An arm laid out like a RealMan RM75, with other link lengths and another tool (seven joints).
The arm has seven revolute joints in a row. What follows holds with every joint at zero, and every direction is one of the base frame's. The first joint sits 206.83 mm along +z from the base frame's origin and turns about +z. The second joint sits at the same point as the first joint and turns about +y. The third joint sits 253.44 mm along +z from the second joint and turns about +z. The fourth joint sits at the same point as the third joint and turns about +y. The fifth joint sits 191.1 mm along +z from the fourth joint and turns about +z. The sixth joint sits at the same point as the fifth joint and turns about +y. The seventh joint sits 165.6 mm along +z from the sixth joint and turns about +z. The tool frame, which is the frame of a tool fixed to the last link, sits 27 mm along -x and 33 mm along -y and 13 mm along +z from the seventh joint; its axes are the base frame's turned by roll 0, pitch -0.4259 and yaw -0.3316 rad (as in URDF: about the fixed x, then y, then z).
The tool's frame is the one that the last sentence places.
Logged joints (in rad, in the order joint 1, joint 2, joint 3, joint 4, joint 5, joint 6, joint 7), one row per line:
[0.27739 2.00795 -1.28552 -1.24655 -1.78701 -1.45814 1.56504]
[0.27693 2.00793 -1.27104 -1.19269 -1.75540 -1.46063 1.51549]
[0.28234 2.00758 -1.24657 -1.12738 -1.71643 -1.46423 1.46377]
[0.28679 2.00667 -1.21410 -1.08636 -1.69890 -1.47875 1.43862]
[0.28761 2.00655 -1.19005 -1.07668 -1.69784 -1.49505 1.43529]
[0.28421 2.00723 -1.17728 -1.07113 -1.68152 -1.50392 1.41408]
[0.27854 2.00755 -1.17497 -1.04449 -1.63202 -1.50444 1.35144]
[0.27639 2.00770 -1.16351 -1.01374 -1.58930 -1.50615 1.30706]
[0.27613 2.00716 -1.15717 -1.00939 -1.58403 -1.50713 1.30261]
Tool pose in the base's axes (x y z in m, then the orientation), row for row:
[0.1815 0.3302 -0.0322 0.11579 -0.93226 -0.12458 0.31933]
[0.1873 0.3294 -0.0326 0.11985 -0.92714 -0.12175 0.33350]
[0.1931 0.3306 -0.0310 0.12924 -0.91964 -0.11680 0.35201]
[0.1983 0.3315 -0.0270 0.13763 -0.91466 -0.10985 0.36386]
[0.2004 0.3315 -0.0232 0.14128 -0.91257 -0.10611 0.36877]
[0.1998 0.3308 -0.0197 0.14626 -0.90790 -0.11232 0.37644]
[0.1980 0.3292 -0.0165 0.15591 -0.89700 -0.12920 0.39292]
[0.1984 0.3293 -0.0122 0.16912 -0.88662 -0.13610 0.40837]
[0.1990 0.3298 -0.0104 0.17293 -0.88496 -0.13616 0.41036]
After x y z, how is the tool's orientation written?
As a quaternion, w x y z.
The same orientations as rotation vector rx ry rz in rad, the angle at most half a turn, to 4 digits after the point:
[-2.7308 -0.3649 0.9354]
[-2.7095 -0.3558 0.9746]
[-2.6732 -0.3395 1.0232]
[-2.6461 -0.3178 1.0526]
[-2.6346 -0.3063 1.0647]
[-2.6138 -0.3234 1.0838]
[-2.5686 -0.3700 1.1251]
[-2.5204 -0.3869 1.1609]
[-2.5104 -0.3862 1.1641]

